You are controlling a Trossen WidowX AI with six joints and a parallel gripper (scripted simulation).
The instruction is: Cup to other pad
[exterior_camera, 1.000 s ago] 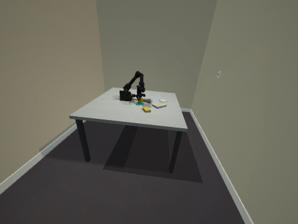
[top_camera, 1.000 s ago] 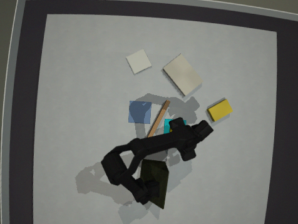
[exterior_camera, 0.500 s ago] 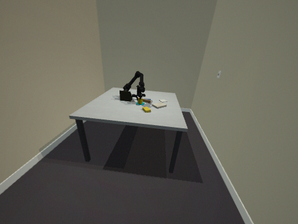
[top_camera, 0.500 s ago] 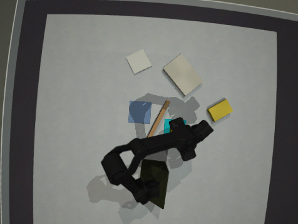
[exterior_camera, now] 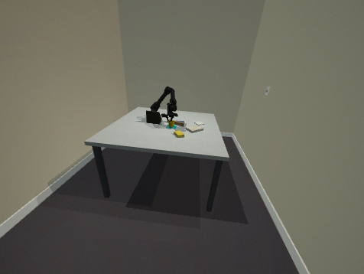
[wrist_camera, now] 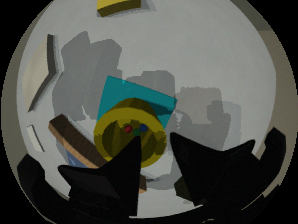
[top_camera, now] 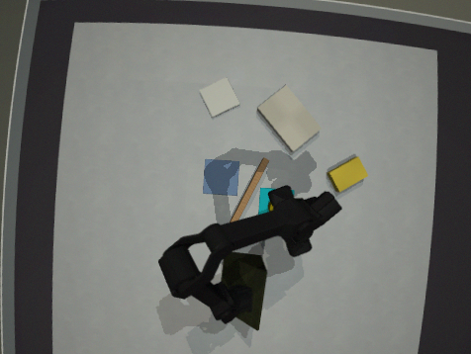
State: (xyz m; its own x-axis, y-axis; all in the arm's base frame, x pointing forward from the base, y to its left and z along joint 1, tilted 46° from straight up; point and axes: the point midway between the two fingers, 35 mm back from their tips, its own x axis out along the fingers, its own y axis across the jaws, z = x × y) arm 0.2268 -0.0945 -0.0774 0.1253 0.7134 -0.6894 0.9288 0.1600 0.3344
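My gripper tip is 30 mm above the cup, 20 mm short of it and 10 mm to the right of it. The rest, counted from my gripper tip: cyan pad: 70 mm below, 30 mm ahead, 10 mm to the left; then wooden bar: 100 mm to the left, 70 mm ahead, 50 mm below; then blue pad: 190 mm to the left, 120 mm ahead, 70 mm below.
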